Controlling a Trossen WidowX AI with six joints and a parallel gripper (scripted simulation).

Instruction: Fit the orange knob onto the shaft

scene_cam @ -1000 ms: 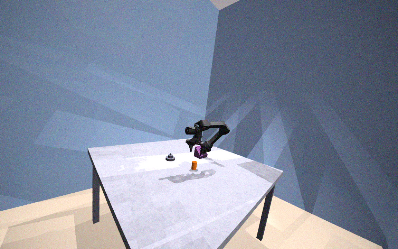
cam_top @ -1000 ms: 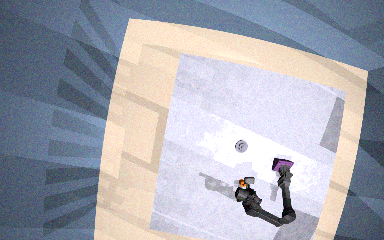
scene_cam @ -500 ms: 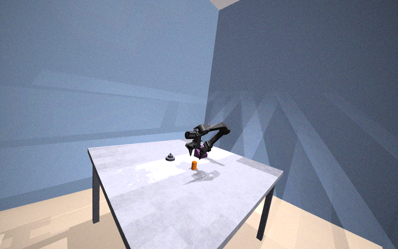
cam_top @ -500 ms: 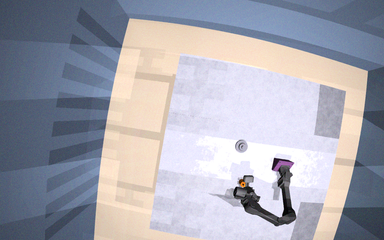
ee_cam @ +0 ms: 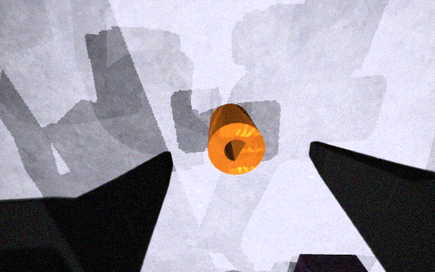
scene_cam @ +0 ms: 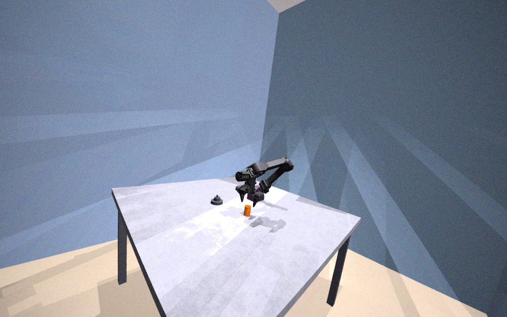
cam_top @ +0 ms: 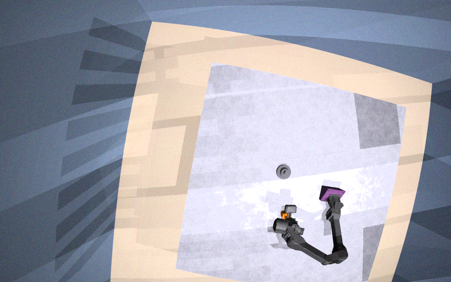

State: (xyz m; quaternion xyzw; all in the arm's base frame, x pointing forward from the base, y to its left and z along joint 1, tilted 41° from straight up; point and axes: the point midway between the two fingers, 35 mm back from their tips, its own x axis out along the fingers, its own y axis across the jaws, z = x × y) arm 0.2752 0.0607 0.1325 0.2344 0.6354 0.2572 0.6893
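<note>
Right now my gripper tip is 4 cm above the orange knob. Round my gripper tip: short shaft (4 cm ahead, 25 cm to the right, 4 cm below).
</note>
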